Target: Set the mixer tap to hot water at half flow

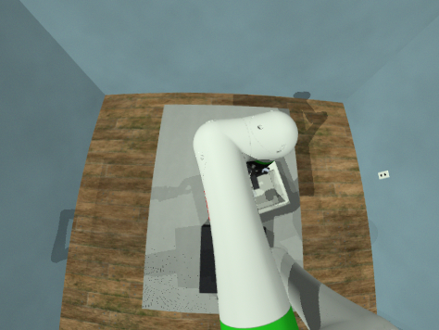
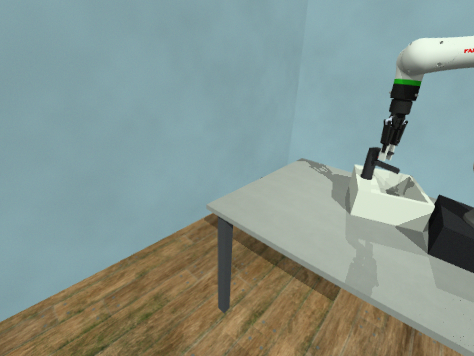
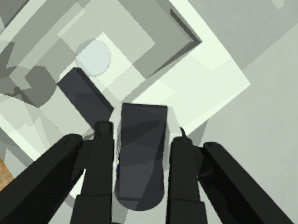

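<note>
The lever lies 2 cm ahead of my hand and 1 cm to the right of it. Also, from my hand: white basin: 7 cm behind, 5 cm to the right, 23 cm below.
</note>
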